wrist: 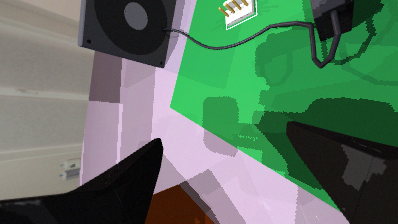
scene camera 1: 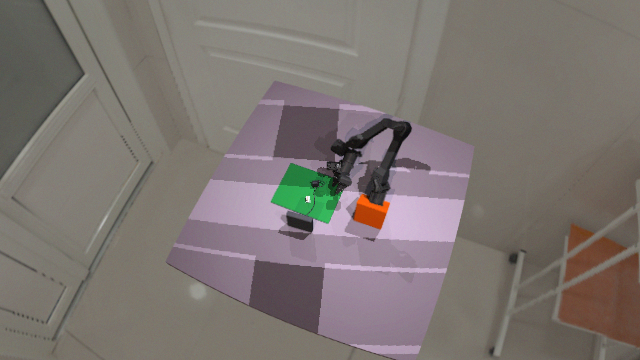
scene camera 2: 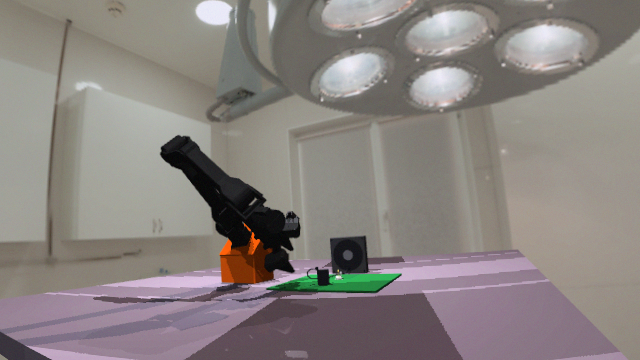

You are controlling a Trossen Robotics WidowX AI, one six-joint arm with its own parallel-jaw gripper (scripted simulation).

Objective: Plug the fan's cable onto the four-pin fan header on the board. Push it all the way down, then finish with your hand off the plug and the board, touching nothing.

My gripper [scene camera 2: 292,260] is open and holds nothing. I also see a black fan [scene camera 2: 347,253] and a green board [scene camera 1: 297,182].
My gripper shows as well in the wrist view [wrist: 222,135]. The green board also shows in the wrist view [wrist: 245,95] and in scene camera 2 [scene camera 2: 353,283].
